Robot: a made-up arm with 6 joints. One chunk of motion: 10 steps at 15 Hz.
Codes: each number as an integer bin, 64 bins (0 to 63) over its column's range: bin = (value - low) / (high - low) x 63, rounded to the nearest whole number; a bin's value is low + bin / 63 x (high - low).
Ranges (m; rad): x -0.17..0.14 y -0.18..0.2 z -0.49..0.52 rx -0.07..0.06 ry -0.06..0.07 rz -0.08..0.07
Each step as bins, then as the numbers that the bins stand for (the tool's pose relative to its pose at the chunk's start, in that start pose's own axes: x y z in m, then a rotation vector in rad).
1 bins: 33 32 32 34 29 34
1 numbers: -0.0076 0.0130 0.0230 0.0002 -0.0002 0.0010
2 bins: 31 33 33 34 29 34
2 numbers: -0.0175 0.0190 0.0390 0.0002 -0.0002 0.0010
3 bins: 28 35 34 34 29 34
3 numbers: -0.0322 0.0311 0.0551 0.0002 -0.0002 0.0010
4 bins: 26 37 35 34 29 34
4 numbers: -0.0421 0.0432 0.0711 0.0002 -0.0002 0.0010
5 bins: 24 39 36 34 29 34
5 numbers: -0.0519 0.0552 0.0871 0.0002 -0.0002 0.0010
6 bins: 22 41 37 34 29 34
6 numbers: -0.0617 0.0673 0.1032 0.0002 -0.0002 0.0010
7 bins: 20 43 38 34 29 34
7 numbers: -0.0716 0.0794 0.1192 0.0002 -0.0002 0.0010
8 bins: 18 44 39 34 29 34
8 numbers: -0.0814 0.0854 0.1352 0.0002 -0.0002 0.0010
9 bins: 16 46 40 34 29 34
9 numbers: -0.0913 0.0975 0.1513 0.0002 -0.0002 0.0010
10 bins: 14 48 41 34 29 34
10 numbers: -0.1011 0.1095 0.1673 0.0002 -0.0002 0.0010
